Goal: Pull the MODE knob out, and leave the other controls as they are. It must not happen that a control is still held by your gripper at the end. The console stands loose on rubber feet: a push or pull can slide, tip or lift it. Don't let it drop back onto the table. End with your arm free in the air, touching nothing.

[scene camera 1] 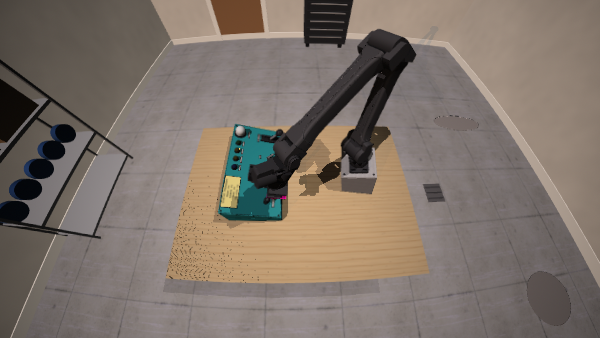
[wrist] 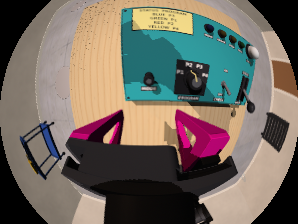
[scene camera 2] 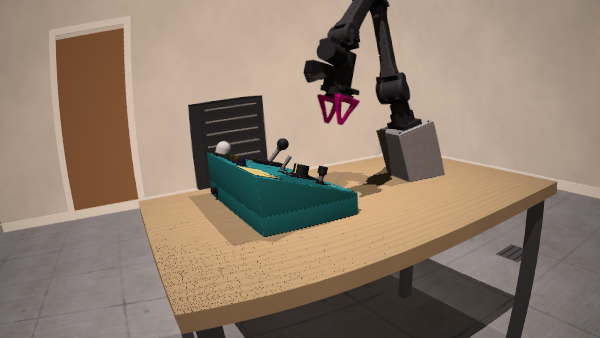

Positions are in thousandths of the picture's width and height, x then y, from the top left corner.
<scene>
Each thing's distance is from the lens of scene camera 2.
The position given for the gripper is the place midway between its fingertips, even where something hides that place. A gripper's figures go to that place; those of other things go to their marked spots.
gripper (scene camera 2: 556, 365): 1.11 m
teal console (scene camera 2: 452, 599): 0.98 m
</scene>
